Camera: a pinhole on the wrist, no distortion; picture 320 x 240 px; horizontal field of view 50.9 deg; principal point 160.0 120.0 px. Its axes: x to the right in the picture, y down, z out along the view. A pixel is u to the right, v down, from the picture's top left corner.
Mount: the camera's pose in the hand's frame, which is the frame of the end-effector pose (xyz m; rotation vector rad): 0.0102 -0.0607 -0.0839 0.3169 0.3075 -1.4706
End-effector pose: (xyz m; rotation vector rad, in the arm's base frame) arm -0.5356 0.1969 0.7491 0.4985 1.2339 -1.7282
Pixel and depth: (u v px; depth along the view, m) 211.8 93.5 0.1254
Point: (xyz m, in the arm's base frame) -0.6422 0.1833 0.8231
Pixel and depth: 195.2 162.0 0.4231
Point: -0.7427 -0.0742 0.9525
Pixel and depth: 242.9 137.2 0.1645
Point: -0.6756 0.1516 0.8369
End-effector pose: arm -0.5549 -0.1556 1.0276 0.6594 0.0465 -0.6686
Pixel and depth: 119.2 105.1 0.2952
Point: -0.6752 -0.3563 1.1092
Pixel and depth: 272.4 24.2 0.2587
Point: -0.7626 -0.3399 0.9994
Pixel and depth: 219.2 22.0 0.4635
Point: -0.8882 -0.4637 1.1204
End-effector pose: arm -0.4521 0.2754 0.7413 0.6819 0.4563 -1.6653
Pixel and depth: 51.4 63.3 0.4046
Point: -0.6099 0.1297 1.0296
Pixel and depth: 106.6 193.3 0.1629
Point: -0.5671 0.2130 0.7623
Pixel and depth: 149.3 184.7 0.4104
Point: -0.7168 0.0577 0.8919
